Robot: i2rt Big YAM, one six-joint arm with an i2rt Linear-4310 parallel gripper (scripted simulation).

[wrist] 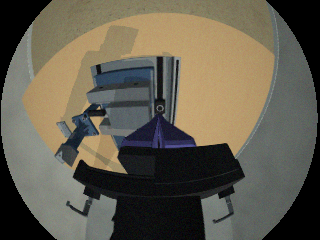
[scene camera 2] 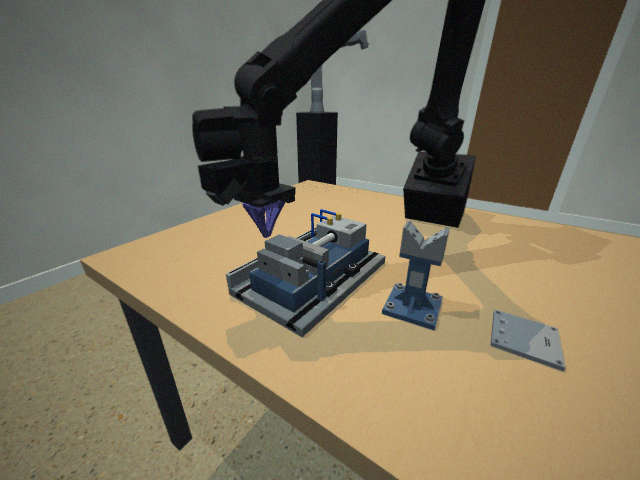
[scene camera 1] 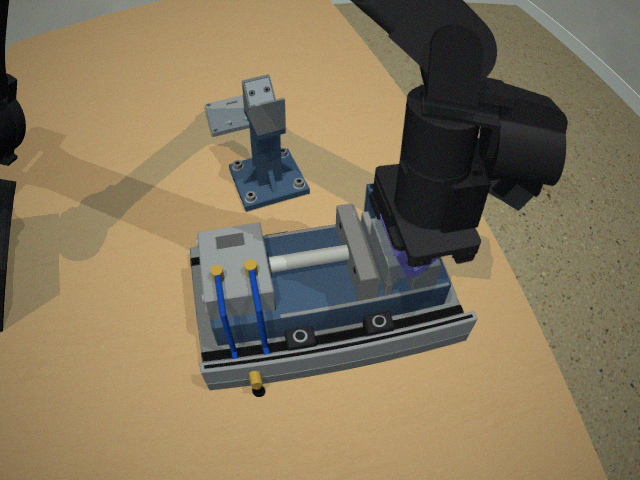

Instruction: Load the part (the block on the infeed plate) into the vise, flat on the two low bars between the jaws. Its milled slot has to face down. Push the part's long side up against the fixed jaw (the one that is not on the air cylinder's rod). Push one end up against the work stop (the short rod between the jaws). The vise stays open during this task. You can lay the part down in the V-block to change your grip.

In view: the gripper [scene camera 1: 411,274] and a grey part [scene camera 1: 391,271].
The gripper is seen too in the wrist view [wrist: 158,118] and in scene camera 2 [scene camera 2: 267,236].
